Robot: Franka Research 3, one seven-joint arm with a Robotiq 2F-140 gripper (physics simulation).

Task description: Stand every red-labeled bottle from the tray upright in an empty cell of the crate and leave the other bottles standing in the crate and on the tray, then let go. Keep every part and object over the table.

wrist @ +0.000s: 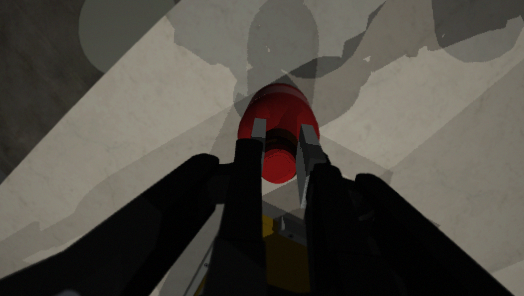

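Note:
A red bottle [277,107] is in the middle of the wrist view, seen from above, with its red cap toward the camera and a dark band at the neck. My gripper [280,140] is shut on the neck of this bottle, one grey fingertip pad on each side. The bottle's base is hidden, so I cannot tell whether it touches the surface below. The crate and the tray cannot be made out in this view.
A pale table top [135,110] lies below, crossed by several shadows. Its edge runs diagonally at the upper left, with dark floor [30,75] and a rounded grey patch [117,32] beyond it. Yellow and grey parts show between the fingers at the bottom.

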